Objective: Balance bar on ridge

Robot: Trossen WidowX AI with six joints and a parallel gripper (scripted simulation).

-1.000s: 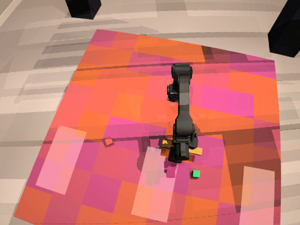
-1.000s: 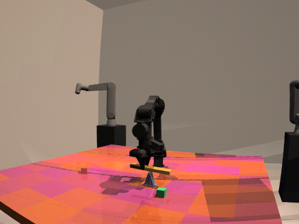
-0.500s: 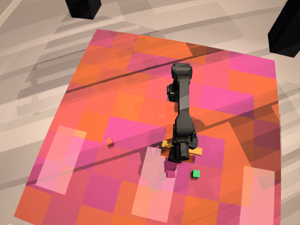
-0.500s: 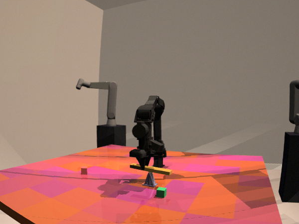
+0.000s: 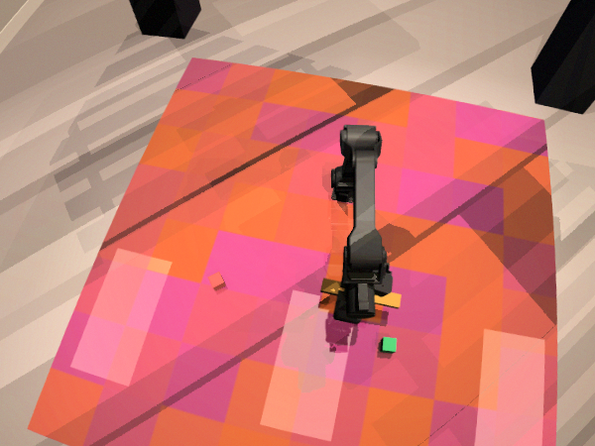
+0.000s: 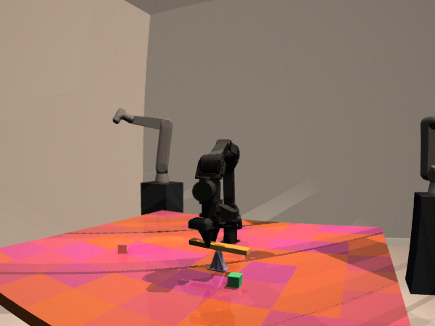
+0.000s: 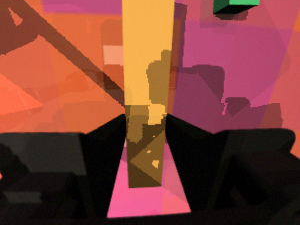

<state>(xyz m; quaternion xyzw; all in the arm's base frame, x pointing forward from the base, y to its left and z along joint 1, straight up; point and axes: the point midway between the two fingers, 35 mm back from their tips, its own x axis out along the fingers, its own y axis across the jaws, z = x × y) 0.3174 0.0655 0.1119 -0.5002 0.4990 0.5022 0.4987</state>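
Now: gripper tip 3 cm to the right of the yellow bar. Also, from my gripper tip: green cube 12 cm to the left, 10 cm ahead, 6 cm below; small red cube 34 cm to the right, 6 cm below, 3 cm ahead.
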